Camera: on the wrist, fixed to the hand. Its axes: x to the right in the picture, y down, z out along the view.
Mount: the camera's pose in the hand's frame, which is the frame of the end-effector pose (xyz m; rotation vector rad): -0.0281 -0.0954 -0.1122 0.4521 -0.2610 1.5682
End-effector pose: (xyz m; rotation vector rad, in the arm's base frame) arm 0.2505 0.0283 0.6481 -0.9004 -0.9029 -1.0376
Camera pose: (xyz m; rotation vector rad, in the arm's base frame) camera 0.1725 -0.0900 0.5991 -1.0001 -0.3509 0.6167
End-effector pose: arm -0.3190 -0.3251 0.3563 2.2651 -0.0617 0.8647
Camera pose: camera -0.3782 -0.1881 0.3420 -1.9426 1.7010 -1.0603
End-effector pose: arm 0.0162 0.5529 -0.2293 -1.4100 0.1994 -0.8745
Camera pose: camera -0.1099 0.4922 -0.1755 -0.5713 0.7147 0.5454
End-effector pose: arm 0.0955 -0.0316 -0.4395 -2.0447 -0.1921 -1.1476
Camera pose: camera -0.0400 -0.0360 -0.3755 -1.2591 0.8235 0.1575
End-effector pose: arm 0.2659 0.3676 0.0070 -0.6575 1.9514 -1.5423
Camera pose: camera 0.2119 0.4445 0.1238 0.7312 1.1383 -0.6882
